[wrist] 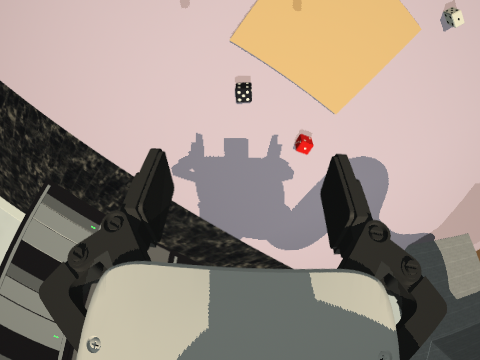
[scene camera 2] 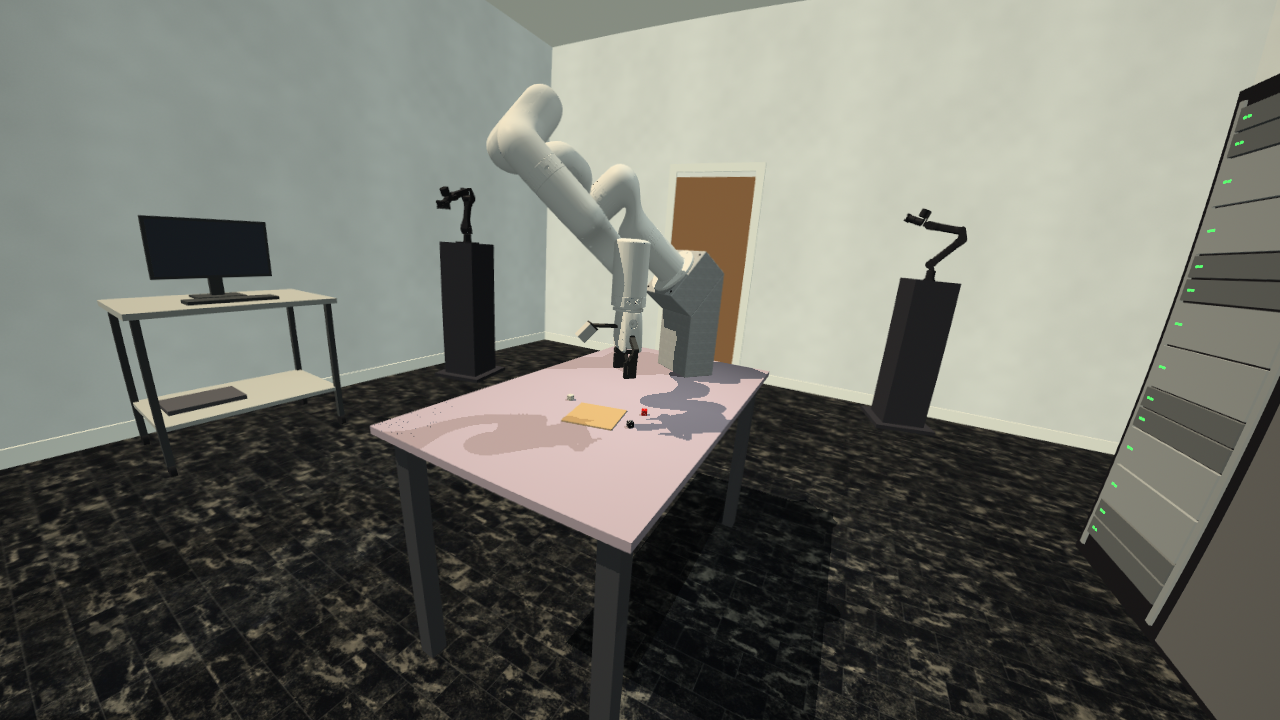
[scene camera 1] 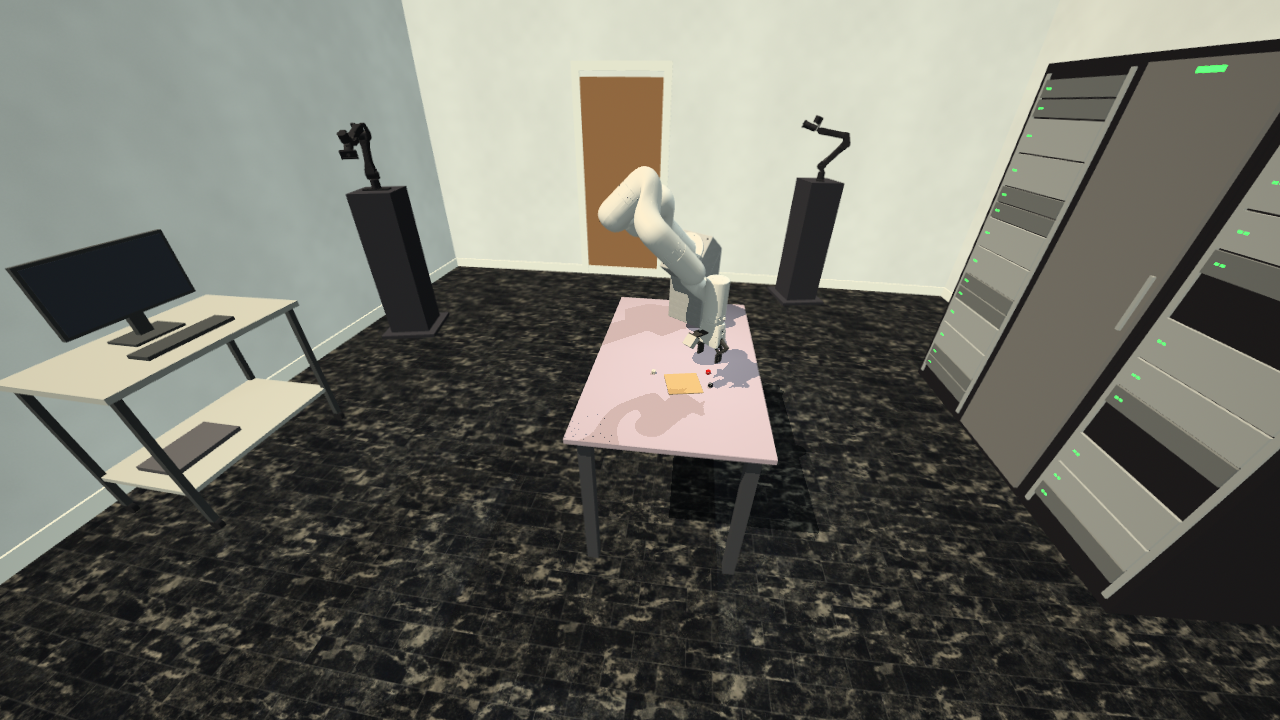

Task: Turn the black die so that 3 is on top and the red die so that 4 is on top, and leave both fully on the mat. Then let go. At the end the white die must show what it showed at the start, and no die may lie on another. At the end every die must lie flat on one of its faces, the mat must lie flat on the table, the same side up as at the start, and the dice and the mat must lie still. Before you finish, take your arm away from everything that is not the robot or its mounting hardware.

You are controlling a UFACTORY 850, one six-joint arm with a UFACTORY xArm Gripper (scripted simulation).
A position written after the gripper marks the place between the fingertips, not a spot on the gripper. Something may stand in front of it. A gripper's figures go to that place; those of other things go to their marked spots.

Scene:
The gripper (wrist: 247,170) is 13 cm from the lens. A mat (wrist: 332,57): 26 cm from the lens.

